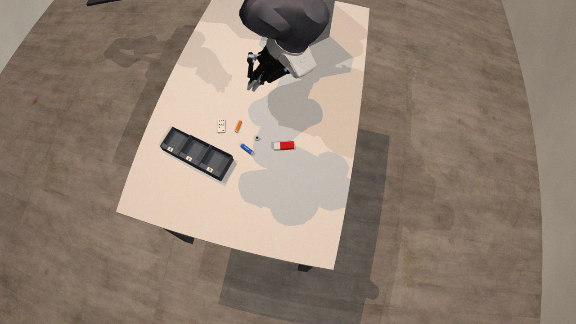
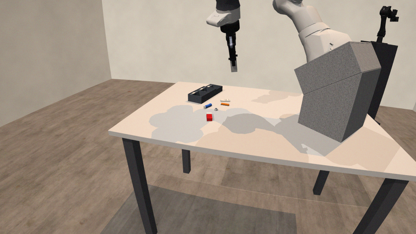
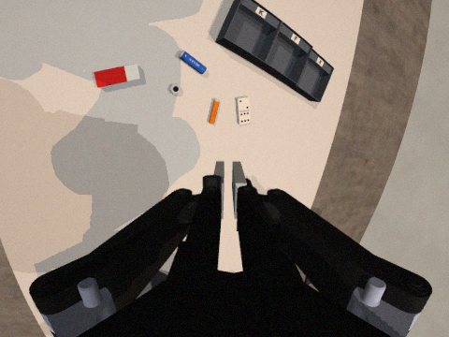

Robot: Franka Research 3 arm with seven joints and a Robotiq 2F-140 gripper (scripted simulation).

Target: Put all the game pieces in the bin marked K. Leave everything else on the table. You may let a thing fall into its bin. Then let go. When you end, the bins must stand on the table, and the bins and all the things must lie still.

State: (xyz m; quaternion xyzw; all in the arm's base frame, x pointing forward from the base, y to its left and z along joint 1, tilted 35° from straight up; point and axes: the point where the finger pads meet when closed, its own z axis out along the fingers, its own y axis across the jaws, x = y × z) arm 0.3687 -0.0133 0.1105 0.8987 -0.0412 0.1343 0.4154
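The tray lies 13 cm ahead of my hand, 21 cm to the right of it and 20 cm below it. Also, from my hand: nut 7 cm ahead, 22 cm below; then orange battery 3 cm ahead, 7 cm to the right, 22 cm below; then blue battery 11 cm ahead, 3 cm to the right, 22 cm below.
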